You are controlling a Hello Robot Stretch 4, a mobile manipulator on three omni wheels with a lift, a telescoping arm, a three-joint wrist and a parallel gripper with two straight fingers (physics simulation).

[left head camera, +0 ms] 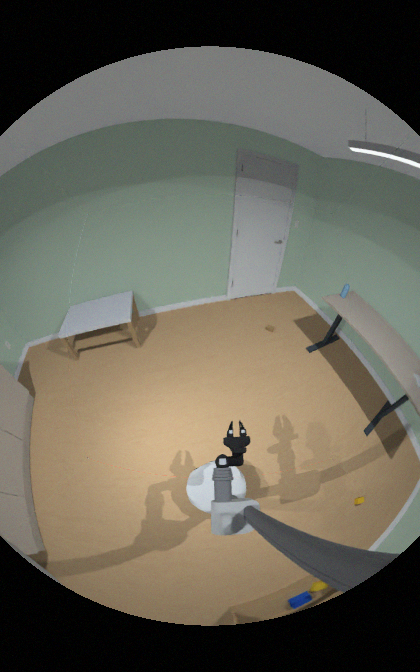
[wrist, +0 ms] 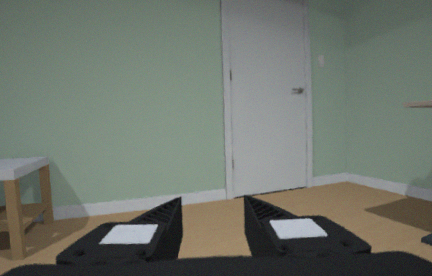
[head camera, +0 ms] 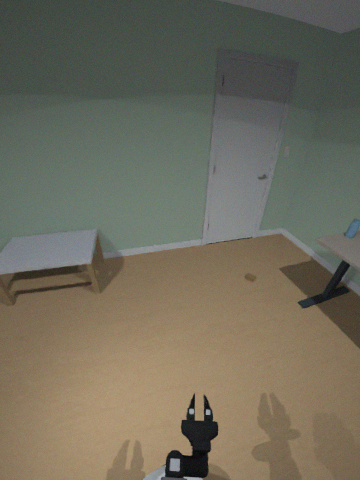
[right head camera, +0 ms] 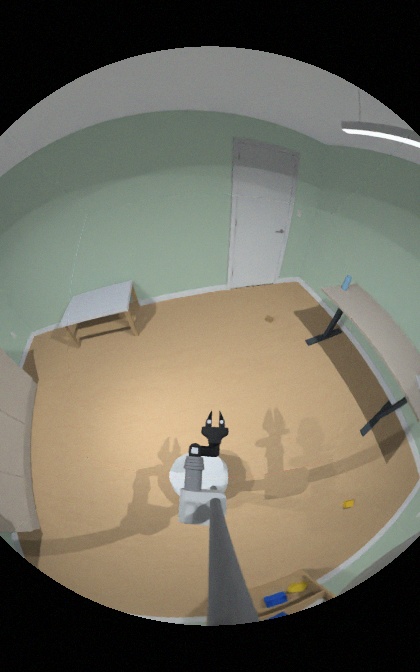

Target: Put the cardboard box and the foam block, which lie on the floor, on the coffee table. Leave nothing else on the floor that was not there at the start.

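Places are measured from the robot's base along level axes (x ahead, y left, z up), in centimetres.
Pixels of known places: gripper, fingertip midpoint: [wrist: 213, 214] [head camera: 199, 394].
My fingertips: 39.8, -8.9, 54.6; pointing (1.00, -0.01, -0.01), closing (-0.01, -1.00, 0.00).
Observation:
Ahead of a thing's pixels: the offset from my fingertips to its middle, as dx, dy, dz. Level surfaces: height alone.
A small brown cardboard box @(+132.2, -65.6, -54.8) [head camera: 250, 277] [left head camera: 270, 328] [right head camera: 269, 319] lies on the floor in front of the door. A small yellow block [left head camera: 359, 500] [right head camera: 348, 504], which looks like the foam block, lies on the floor at the lower right of both side head views. The coffee table @(dz -12.3) [head camera: 55, 249] [left head camera: 100, 312] [right head camera: 100, 302] [wrist: 20, 166] has a pale top and wooden legs and stands against the wall at the left. My gripper [head camera: 199, 396] [left head camera: 237, 423] [right head camera: 215, 413] [wrist: 213, 214] is open and empty, pointing toward the door wall, well apart from both objects and the table.
A desk @(dz +14.7) [head camera: 345, 246] [left head camera: 372, 330] [right head camera: 372, 320] with dark feet stands along the right wall, a blue bottle @(+114.2, -135.7, +22.9) [head camera: 352, 228] [left head camera: 345, 290] [right head camera: 346, 282] on it. A cabinet [left head camera: 12, 440] [right head camera: 15, 430] stands at the left. A wooden shelf unit [right head camera: 285, 578] behind holds blue and yellow things.

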